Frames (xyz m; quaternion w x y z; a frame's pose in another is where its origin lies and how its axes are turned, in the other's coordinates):
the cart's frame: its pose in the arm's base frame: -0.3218 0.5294 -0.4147 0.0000 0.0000 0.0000 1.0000
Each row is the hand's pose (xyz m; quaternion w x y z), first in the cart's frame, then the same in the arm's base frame.
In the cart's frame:
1: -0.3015 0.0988 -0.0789 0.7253 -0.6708 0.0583 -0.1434
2: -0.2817 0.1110 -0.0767 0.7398 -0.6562 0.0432 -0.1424
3: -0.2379 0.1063 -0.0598 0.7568 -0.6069 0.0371 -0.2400
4: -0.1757 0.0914 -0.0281 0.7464 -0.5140 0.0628 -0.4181
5: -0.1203 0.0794 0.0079 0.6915 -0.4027 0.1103 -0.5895
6: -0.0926 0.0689 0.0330 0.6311 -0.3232 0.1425 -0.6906
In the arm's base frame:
1: -0.0203 0.4306 -0.4936 0.1434 -0.0583 -0.6708 0.7253
2: -0.0401 0.4184 -0.4914 0.1424 -0.0432 -0.6562 0.7398
3: -0.0839 0.4231 -0.4745 0.2400 -0.0371 -0.6069 0.7568
4: -0.1461 0.4380 -0.4428 0.4181 -0.0628 -0.5140 0.7464
5: -0.2015 0.4500 -0.4068 0.5895 -0.1103 -0.4027 0.6915
6: -0.2292 0.4605 -0.3817 0.6906 -0.1425 -0.3232 0.6311

